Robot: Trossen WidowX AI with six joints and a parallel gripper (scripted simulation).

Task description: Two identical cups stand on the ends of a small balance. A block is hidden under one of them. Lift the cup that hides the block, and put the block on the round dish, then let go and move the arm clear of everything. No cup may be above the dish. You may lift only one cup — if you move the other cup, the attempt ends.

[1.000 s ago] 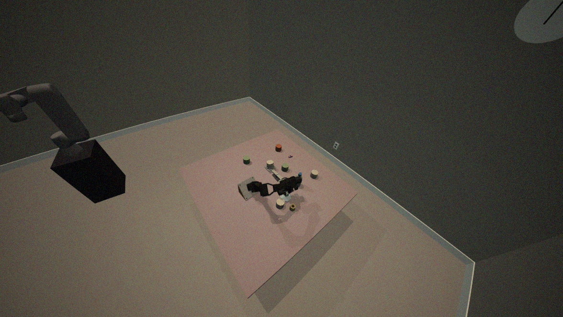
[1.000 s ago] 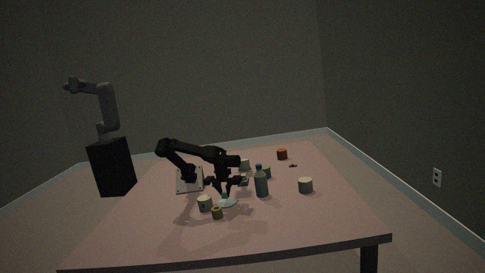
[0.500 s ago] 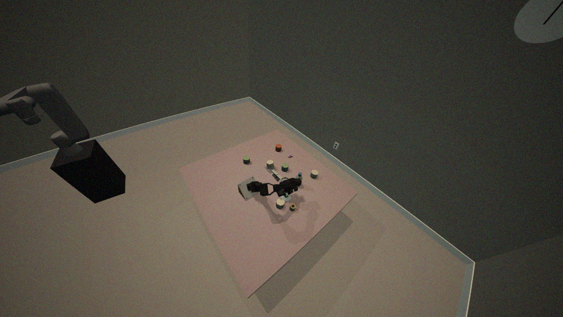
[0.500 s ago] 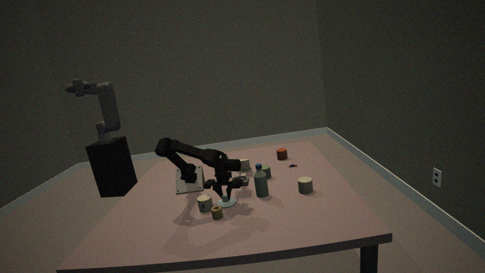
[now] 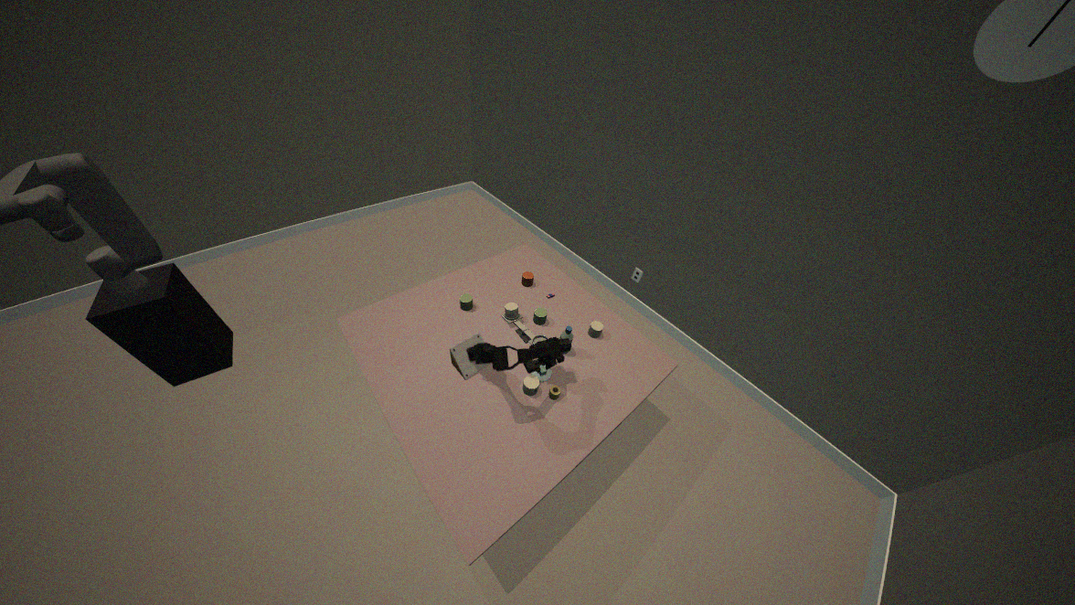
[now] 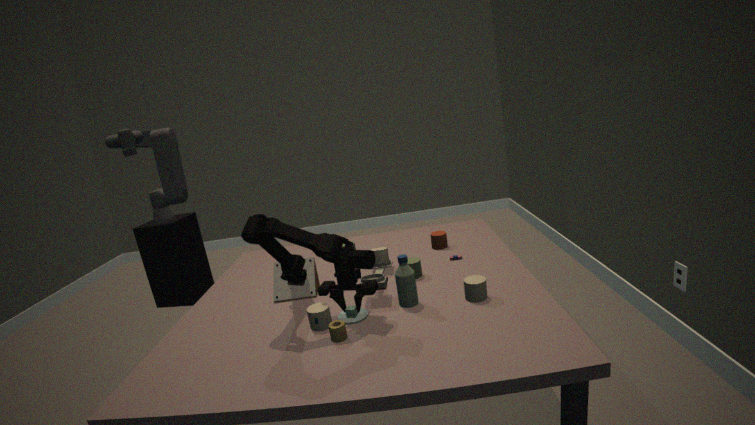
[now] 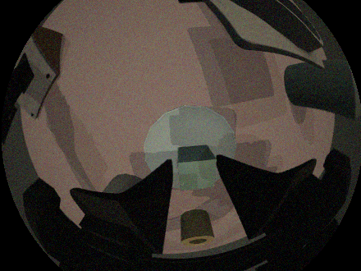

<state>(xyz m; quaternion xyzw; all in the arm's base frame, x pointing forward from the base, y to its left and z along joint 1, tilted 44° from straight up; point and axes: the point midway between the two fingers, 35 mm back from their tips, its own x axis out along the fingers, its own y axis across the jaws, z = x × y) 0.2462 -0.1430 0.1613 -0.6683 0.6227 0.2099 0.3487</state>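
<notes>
The round dish is 1 cm below my gripper tip. The rest, counted from my gripper tip: blue-capped bottle 18 cm ahead, 9 cm above, 6 cm to the left; yellow tape roll 13 cm to the right, 2 cm behind, 1 cm above; balance 24 cm to the left, 6 cm ahead, 1 cm above.
</notes>
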